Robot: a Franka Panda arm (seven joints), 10 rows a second.
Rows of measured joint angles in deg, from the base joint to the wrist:
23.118, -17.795, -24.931, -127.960, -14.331, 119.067, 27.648
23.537, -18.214, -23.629, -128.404, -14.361, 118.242, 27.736
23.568, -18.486, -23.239, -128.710, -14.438, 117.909, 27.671
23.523, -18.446, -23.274, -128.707, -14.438, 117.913, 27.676
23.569, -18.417, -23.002, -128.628, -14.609, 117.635, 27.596
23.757, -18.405, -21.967, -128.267, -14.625, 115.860, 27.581
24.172, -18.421, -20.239, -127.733, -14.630, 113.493, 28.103
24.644, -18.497, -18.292, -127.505, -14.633, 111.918, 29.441
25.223, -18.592, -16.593, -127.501, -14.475, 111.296, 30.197
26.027, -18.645, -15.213, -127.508, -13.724, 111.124, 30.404
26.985, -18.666, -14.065, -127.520, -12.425, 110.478, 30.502
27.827, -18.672, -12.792, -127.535, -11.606, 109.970, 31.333
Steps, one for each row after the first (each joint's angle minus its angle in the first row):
0.419, -0.419, 1.302, -0.444, -0.030, -0.825, 0.088
0.450, -0.691, 1.692, -0.750, -0.107, -1.158, 0.023
0.405, -0.651, 1.657, -0.747, -0.107, -1.154, 0.028
0.451, -0.622, 1.929, -0.668, -0.278, -1.432, -0.052
0.639, -0.610, 2.964, -0.307, -0.294, -3.207, -0.067
1.054, -0.626, 4.692, 0.227, -0.299, -5.574, 0.455
1.526, -0.702, 6.639, 0.455, -0.302, -7.149, 1.793
2.105, -0.797, 8.338, 0.459, -0.144, -7.771, 2.549
2.909, -0.850, 9.718, 0.452, 0.607, -7.943, 2.756
3.867, -0.871, 10.866, 0.440, 1.906, -8.589, 2.854
4.709, -0.877, 12.139, 0.425, 2.725, -9.097, 3.685

